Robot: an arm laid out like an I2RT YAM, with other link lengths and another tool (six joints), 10 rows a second.
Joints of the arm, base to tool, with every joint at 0 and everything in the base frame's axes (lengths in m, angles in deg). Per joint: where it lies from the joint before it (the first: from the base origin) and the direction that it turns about. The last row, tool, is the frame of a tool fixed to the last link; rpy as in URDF.
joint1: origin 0 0 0.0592 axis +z
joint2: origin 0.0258 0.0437 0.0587 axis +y
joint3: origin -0.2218 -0.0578 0 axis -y
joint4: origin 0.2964 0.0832 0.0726 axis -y
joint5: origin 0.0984 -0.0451 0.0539 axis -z
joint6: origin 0.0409 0 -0.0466 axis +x
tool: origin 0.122 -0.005 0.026 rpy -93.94 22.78 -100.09
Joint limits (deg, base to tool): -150..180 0..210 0..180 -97..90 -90..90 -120..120
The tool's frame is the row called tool.
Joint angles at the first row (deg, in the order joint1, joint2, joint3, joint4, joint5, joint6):
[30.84, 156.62, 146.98, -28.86, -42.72, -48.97]
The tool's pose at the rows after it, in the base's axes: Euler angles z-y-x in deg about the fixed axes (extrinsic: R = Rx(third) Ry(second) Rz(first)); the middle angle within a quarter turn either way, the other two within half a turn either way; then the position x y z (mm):
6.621 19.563 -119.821 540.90 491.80 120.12
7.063 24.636 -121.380 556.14 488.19 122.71
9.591 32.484 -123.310 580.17 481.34 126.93
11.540 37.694 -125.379 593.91 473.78 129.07
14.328 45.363 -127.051 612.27 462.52 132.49
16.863 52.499 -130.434 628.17 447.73 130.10
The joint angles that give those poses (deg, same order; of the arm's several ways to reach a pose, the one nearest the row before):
[31.09, 156.41, 146.96, -28.84, -40.25, -49.41]
[31.08, 155.98, 146.65, -27.08, -35.20, -48.26]
[31.07, 155.22, 145.17, -22.93, -27.75, -44.80]
[31.06, 154.03, 143.22, -20.62, -22.47, -43.28]
[31.10, 151.81, 138.33, -14.53, -15.34, -40.58]
[31.01, 150.61, 134.78, -10.14, -8.23, -40.19]

